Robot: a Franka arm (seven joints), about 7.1 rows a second.
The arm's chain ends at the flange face. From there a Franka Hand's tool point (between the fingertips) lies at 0.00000 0.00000 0.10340 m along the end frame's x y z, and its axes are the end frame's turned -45 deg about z.
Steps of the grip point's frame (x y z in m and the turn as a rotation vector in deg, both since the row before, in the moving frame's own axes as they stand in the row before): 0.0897, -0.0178, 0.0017, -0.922, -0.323, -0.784; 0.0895, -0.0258, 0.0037, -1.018, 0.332, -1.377; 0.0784, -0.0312, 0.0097, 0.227, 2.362, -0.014; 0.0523, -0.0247, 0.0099, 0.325, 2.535, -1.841; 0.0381, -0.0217, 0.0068, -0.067, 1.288, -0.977; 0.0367, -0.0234, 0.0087, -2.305, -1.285, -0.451; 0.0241, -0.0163, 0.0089, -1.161, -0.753, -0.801; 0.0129, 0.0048, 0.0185, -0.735, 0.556, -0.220; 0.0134, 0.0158, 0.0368, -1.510, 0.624, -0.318
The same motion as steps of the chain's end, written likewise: 0.0501, -0.0776, 0.0017, -0.880, 0.424, -0.784; 0.0433, -0.0824, 0.0037, -0.485, 0.955, -1.377; 0.0307, -0.0742, 0.0098, 1.831, 1.510, -0.014; 0.0168, -0.0508, 0.0100, 2.022, 1.563, -1.841; 0.0099, -0.0407, 0.0068, 0.863, 0.958, -0.977; 0.0081, -0.0471, 0.0088, -2.539, 0.721, -0.451; 0.0050, -0.0310, 0.0089, -1.353, 0.288, -0.801; 0.0109, -0.0060, 0.0185, -0.127, 0.913, -0.220; 0.0179, 0.0006, 0.0368, -0.626, 1.509, -0.318
